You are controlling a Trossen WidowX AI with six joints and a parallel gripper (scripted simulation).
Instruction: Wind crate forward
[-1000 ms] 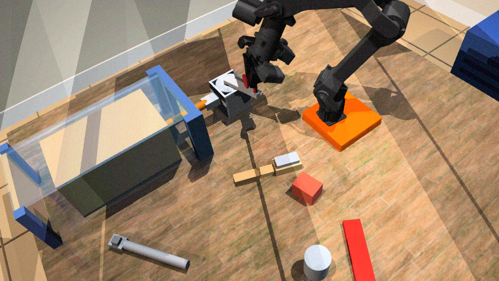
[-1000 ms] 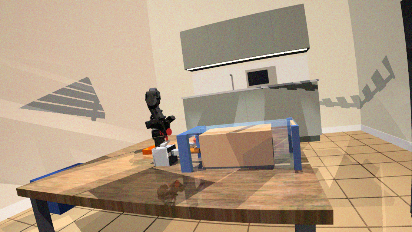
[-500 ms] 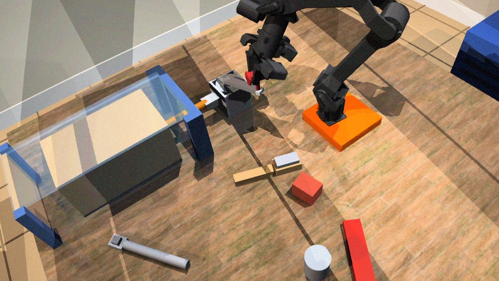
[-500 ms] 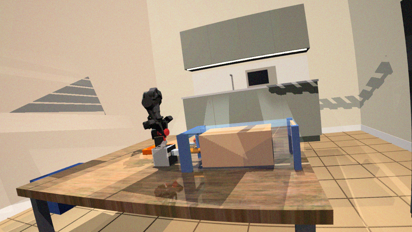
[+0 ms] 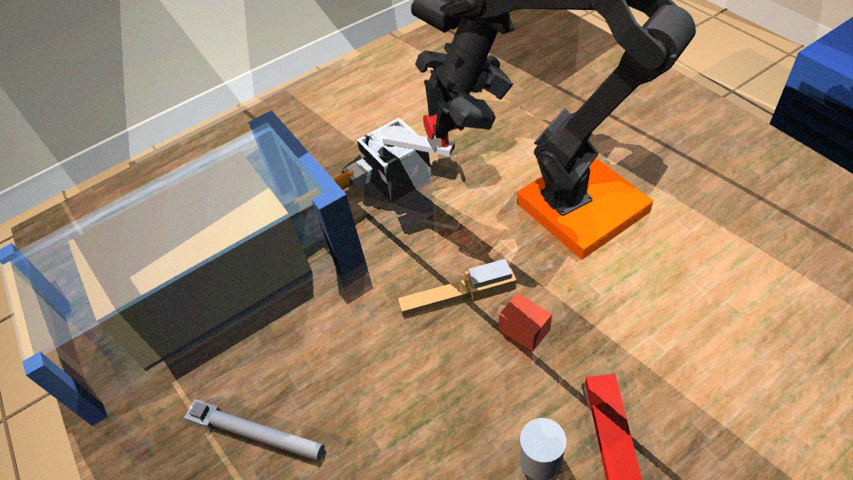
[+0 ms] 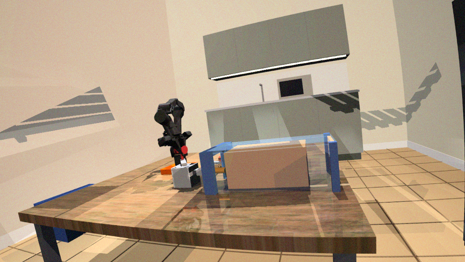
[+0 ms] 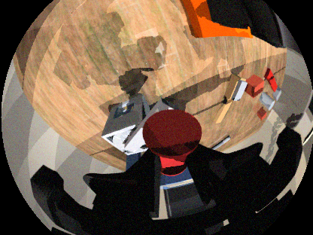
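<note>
The winch handle lies 10 mm ahead of my gripper tip, 30 mm to the right of it and 30 mm below it. Also, from my gripper tip: red knob (20 mm behind); wooden brush (80 mm ahead, 210 mm to the left, 110 mm below); grey winch (40 mm ahead, 80 mm to the right, 100 mm below).
</note>
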